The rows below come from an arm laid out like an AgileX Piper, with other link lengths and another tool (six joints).
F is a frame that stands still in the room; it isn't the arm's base.
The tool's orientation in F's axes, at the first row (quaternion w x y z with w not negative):
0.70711, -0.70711, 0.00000, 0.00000
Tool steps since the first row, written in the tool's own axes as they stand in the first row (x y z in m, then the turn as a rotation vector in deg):
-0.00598, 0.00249, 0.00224, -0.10, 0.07, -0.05
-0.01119, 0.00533, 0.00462, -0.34, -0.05, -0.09
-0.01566, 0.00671, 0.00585, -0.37, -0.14, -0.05
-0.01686, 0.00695, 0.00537, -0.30, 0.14, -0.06
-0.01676, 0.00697, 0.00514, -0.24, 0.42, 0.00
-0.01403, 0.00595, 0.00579, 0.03, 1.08, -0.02
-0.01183, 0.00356, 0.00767, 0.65, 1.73, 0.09
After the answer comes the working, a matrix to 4 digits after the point.
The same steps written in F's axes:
-0.00598, 0.00224, -0.00249, -0.10, -0.05, -0.07
-0.01119, 0.00462, -0.00533, -0.34, -0.09, 0.05
-0.01566, 0.00585, -0.00671, -0.37, -0.05, 0.14
-0.01686, 0.00537, -0.00695, -0.30, -0.06, -0.14
-0.01676, 0.00514, -0.00697, -0.24, 0.00, -0.42
-0.01403, 0.00579, -0.00595, 0.03, -0.02, -1.08
-0.01183, 0.00767, -0.00356, 0.65, 0.09, -1.73

The tool's axes in the first row as the columns of a matrix, in F's axes (rounded; the answer above uses it unrounded):
1.0000, 0.0000, 0.0000
0.0000, 0.0000, 1.0000
0.0000, -1.0000, 0.0000

